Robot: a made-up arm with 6 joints. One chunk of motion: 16 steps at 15 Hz.
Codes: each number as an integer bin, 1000 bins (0 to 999) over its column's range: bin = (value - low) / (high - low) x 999, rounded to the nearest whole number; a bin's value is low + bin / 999 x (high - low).
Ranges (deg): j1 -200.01..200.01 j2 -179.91..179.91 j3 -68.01..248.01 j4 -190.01..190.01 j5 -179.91..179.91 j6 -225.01..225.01
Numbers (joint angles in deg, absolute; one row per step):
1: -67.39 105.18 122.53 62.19 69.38 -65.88
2: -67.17 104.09 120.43 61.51 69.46 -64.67
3: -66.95 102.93 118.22 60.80 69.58 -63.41
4: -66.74 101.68 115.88 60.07 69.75 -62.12
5: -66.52 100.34 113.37 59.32 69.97 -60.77
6: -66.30 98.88 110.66 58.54 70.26 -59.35
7: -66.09 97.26 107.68 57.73 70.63 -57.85
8: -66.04 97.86 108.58 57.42 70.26 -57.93
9: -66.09 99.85 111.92 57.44 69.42 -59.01
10: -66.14 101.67 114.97 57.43 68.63 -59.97
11: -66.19 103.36 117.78 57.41 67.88 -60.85
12: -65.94 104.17 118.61 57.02 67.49 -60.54
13: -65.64 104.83 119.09 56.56 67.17 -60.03
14: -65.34 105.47 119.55 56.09 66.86 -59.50
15: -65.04 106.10 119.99 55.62 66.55 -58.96
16: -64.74 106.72 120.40 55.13 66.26 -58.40
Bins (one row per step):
1: 331 792 602 663 692 353
2: 332 788 596 661 692 356
3: 332 785 589 659 693 359
4: 333 782 581 657 693 362
5: 333 778 573 655 694 365
6: 334 774 565 653 695 368
7: 334 770 555 651 696 371
8: 335 771 558 650 695 371
9: 334 777 569 650 692 369
10: 334 782 578 650 690 366
11: 334 786 587 650 688 364
12: 335 789 590 649 687 365
13: 336 791 591 648 686 366
14: 336 792 593 647 685 367
15: 337 794 594 646 684 369
16: 338 796 596 644 683 370

